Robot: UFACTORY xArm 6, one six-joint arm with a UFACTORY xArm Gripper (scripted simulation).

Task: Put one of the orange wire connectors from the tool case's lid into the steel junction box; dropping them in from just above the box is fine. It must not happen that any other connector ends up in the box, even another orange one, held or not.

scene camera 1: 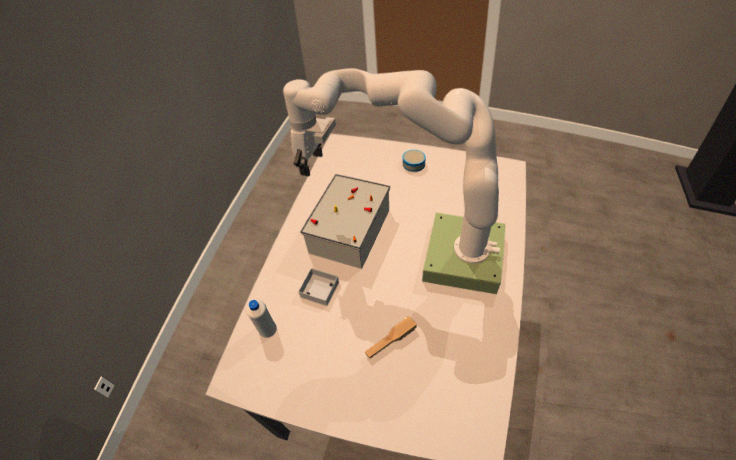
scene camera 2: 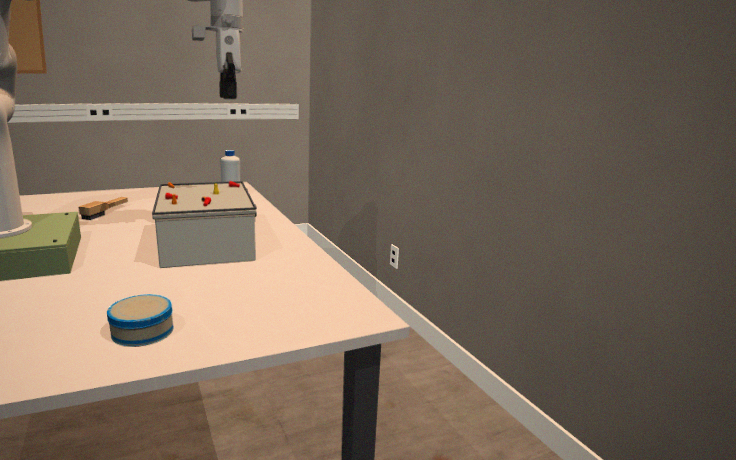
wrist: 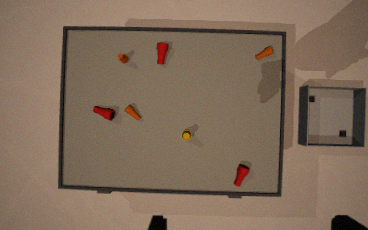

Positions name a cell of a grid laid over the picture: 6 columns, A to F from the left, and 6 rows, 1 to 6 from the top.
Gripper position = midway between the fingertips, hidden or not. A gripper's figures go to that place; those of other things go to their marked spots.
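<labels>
Measured from the lens: my gripper (scene camera 1: C3) is 132 cm from the lens, and a grey tool case (scene camera 1: C4) is 141 cm from the lens.
</labels>
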